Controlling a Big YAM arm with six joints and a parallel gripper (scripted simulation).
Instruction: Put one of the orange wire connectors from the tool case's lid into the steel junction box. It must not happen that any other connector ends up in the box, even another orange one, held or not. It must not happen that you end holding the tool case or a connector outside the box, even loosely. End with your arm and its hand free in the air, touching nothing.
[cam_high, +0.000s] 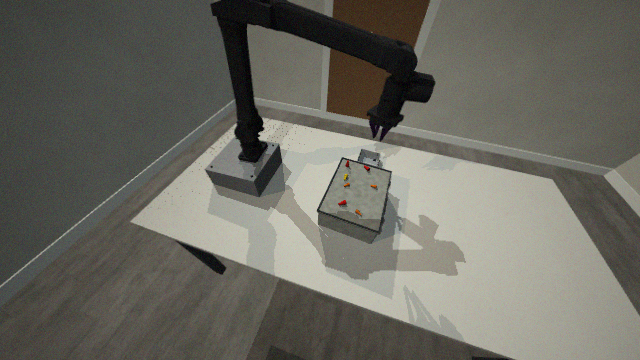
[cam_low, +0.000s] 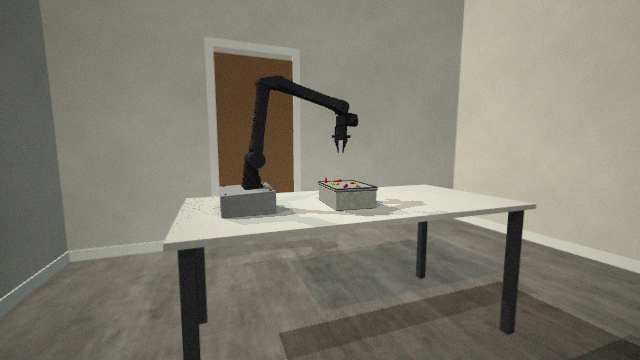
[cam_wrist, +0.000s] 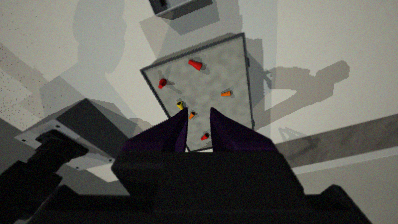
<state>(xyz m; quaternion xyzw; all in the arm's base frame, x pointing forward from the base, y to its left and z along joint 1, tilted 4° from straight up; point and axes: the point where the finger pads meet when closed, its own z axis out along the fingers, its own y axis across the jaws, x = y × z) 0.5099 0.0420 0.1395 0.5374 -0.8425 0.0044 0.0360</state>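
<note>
Right now my hand is 2 cm past the tool case, 11 cm to the left of it and 20 cm above it. Also, from my hand: yellow wire connector: 8 cm behind, 7 cm to the right, 17 cm below.
</note>
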